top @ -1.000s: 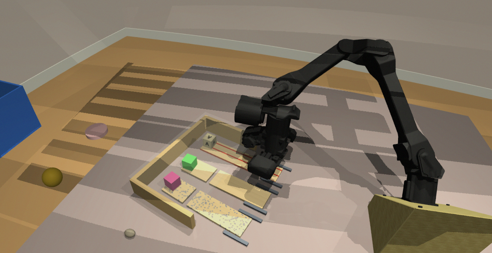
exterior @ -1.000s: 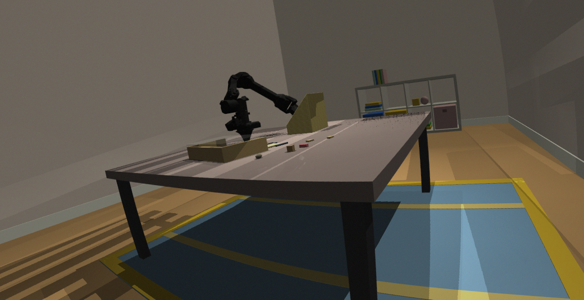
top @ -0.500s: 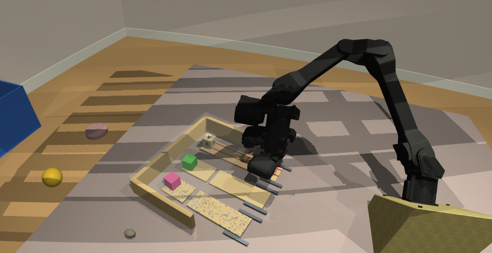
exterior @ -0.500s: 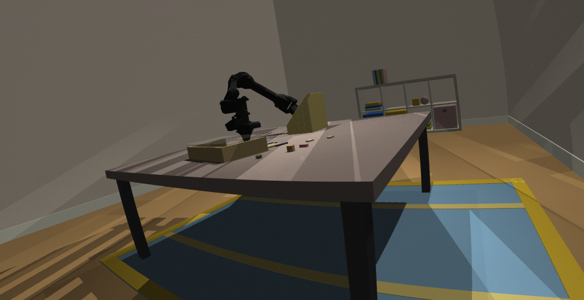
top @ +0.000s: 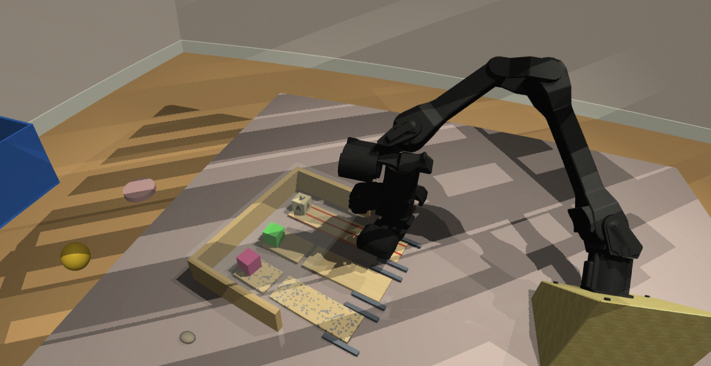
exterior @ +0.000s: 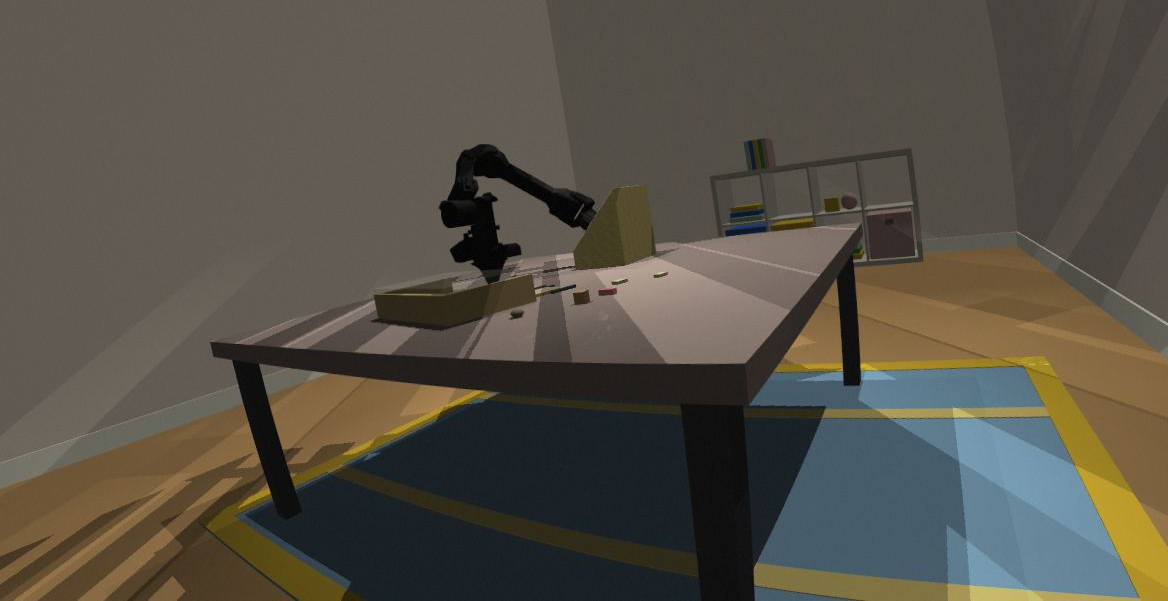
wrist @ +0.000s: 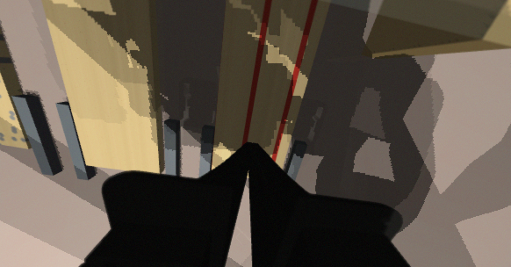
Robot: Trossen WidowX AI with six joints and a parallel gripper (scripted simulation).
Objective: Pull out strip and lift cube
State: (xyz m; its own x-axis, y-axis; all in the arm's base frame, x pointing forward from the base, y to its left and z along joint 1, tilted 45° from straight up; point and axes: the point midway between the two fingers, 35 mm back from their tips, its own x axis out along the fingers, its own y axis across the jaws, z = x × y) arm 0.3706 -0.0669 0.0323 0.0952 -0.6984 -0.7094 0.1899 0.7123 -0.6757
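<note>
Now: gripper tip 100 mm short of the strip and 20 mm to the left of it. From my gripper tip the other things lie so: labelled cube 200 mm ahead, 40 mm to the right, 20 mm above; then pebble 300 mm to the left, 250 mm ahead.
</note>
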